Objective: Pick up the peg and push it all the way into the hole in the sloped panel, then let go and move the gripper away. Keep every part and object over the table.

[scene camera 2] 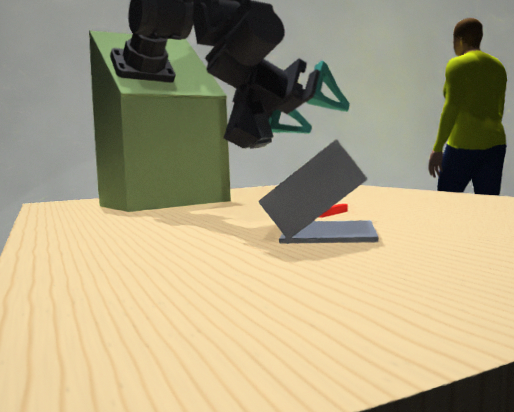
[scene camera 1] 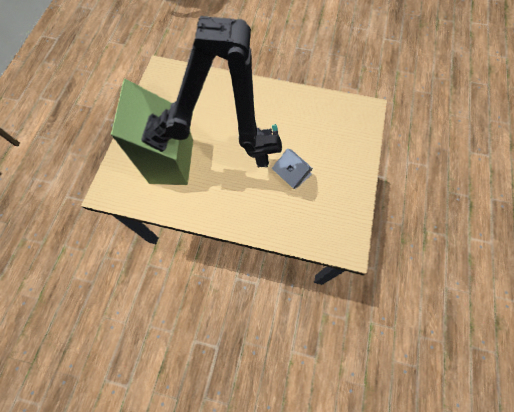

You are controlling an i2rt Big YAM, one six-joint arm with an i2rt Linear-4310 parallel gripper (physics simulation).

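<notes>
The sloped panel stands tilted on its flat grey base. Its hole shows in scene camera 1; its plain dark back faces scene camera 2. The peg is red and shows in part low behind the panel in scene camera 2, apart from the fingers; it appears to lie on the table. The peg does not show in scene camera 1. My gripper is open and empty, with its teal fingers spread above the table near the panel. In scene camera 1 the gripper body hides most of the fingers.
The arm is mounted on a green slanted block at the left of the wooden table. The arm's black links reach over the table. A person in a yellow-green top stands beyond the table at the right in scene camera 2.
</notes>
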